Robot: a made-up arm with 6 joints.
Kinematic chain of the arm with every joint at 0, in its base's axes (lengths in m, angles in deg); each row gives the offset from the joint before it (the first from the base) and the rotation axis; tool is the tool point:
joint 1: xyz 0 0 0.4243 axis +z
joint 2: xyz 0 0 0 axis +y
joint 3: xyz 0 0 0.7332 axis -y
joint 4: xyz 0 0 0 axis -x
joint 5: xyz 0.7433 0 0 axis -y
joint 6: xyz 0 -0.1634 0 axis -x
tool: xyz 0 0 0
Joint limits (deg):
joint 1: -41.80..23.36
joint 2: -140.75..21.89
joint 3: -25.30..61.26
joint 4: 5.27..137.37
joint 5: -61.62..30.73
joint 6: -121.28..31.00
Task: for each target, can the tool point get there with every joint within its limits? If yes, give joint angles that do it. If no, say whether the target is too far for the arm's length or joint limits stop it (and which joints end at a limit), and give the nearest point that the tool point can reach.
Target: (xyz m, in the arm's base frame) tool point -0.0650 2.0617 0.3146
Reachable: no: too far | nearest point -0.9804 1.0379 0.3146 | short by 1.373 m
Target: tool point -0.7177 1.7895 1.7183
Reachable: no: too far | nearest point -0.7919 0.8693 1.3004 | short by 1.013 m
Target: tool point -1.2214 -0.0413 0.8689
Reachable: yes | joints 4.69 -100.00 19.49 111.07 21.90 -74.31
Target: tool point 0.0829 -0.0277 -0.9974
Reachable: no: joint limits stop it (at a limit: joint 1, joint 2, joint 3) | nearest point -0.9986 -0.4418 -0.5733 | short by 1.233 m
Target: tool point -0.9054 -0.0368 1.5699
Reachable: yes | joints -0.98 -50.53 54.19 71.35 -3.66 -48.17
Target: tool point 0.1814 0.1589 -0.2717
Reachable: no: joint limits stop it (at a limit: joint 1, joint 2, joint 3, joint 4) | nearest point 0.7893 0.1637 0.5695 | short by 1.038 m
